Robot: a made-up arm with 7 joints.
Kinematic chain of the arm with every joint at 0, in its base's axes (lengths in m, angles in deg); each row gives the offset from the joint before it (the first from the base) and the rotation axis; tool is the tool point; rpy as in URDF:
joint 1: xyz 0 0 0.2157 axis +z
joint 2: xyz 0 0 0 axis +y
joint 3: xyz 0 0 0.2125 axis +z
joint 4: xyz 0.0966 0 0 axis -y
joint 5: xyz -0.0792 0 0.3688 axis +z
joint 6: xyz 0 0 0 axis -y
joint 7: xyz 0.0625 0 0 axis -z
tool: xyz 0 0 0 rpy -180 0 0
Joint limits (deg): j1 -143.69..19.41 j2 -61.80..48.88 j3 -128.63..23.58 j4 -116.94..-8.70 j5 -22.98..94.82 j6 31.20..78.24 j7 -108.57..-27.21
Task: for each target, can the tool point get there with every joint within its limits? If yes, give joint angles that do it. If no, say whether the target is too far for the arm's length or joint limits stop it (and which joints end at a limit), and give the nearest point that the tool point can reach.
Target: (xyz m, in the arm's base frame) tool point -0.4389 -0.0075 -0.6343
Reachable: no: too far | nearest point -0.3872 -0.1091 -0.1029 | short by 0.544 m
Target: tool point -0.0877 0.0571 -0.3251
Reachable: no: joint limits stop it (at a limit: joint 1, joint 2, joint 4, joint 6) | nearest point -0.3344 -0.1178 -0.0913 | short by 0.382 m
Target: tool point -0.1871 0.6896 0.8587
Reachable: no: too far | nearest point -0.1306 0.4813 0.6645 | short by 0.290 m
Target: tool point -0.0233 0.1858 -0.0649
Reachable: no: joint limits stop it (at a limit: joint 1, joint 2, joint 3, joint 4, joint 5, joint 6) | nearest point -0.0505 0.4003 -0.0289 | short by 0.219 m
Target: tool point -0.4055 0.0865 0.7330
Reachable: yes | joints -29.43 -48.88 -49.44 -20.11 61.82 71.17 -57.62
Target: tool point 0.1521 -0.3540 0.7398
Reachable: yes | joints -81.19 10.40 10.05 -36.94 81.30 40.32 -40.42
